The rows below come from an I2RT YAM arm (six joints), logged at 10 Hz.
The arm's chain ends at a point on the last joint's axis. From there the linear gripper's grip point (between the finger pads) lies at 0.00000 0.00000 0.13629 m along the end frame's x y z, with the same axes.
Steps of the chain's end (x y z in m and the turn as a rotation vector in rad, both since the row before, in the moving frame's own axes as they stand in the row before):
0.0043, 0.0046, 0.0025, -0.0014, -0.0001, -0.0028
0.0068, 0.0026, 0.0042, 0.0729, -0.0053, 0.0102
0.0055, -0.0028, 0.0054, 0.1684, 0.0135, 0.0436
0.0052, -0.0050, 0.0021, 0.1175, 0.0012, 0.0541
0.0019, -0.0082, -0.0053, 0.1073, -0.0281, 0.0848
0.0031, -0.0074, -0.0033, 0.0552, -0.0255, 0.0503
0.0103, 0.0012, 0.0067, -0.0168, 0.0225, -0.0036
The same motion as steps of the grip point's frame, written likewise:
0.0043, 0.0048, 0.0025, -0.0014, -0.0001, -0.0028
0.0061, -0.0073, 0.0038, 0.0729, -0.0053, 0.0102
0.0078, -0.0256, 0.0035, 0.1684, 0.0135, 0.0436
0.0058, -0.0210, 0.0012, 0.1175, 0.0012, 0.0541
-0.0013, -0.0229, -0.0061, 0.1073, -0.0281, 0.0848
-0.0002, -0.0150, -0.0036, 0.0552, -0.0255, 0.0503
0.0134, 0.0035, 0.0066, -0.0168, 0.0225, -0.0036

